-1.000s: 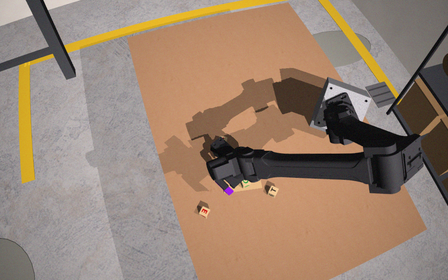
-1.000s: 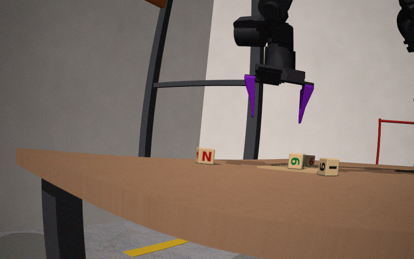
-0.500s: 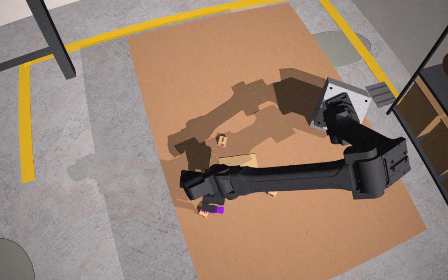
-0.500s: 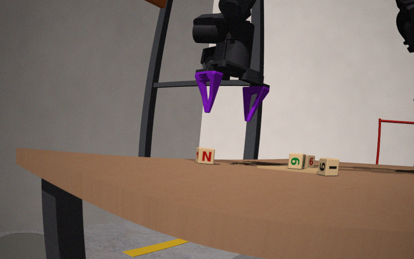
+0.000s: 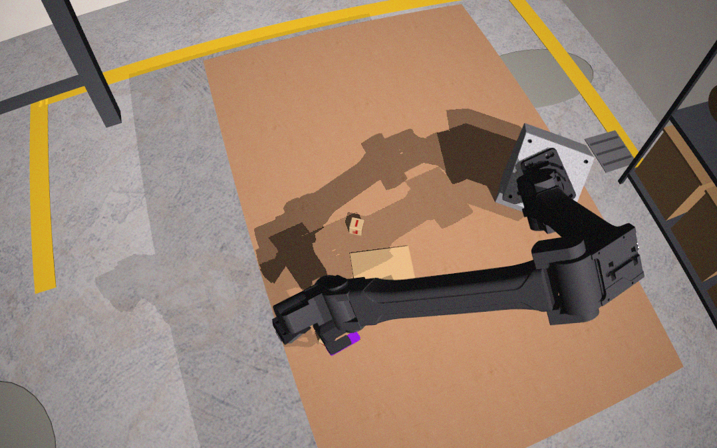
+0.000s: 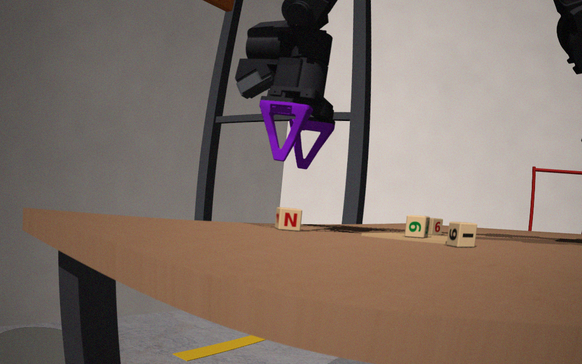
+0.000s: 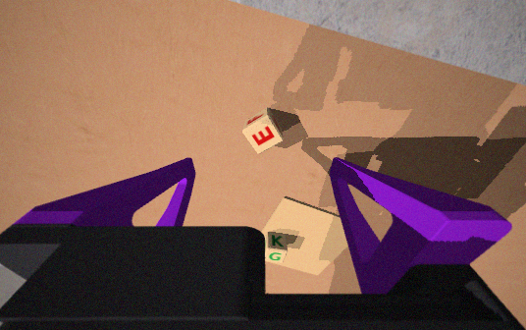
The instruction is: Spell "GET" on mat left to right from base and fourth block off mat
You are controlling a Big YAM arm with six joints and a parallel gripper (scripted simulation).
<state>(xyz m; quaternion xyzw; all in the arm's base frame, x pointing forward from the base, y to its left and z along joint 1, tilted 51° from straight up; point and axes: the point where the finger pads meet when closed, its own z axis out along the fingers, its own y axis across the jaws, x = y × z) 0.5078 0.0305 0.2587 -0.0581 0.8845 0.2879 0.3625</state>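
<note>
The E block is 80 mm below my hand. Also, from my hand: G block 160 mm behind, 80 mm to the right, 80 mm below; square mat 160 mm behind, 130 mm to the right, 90 mm below.
</note>
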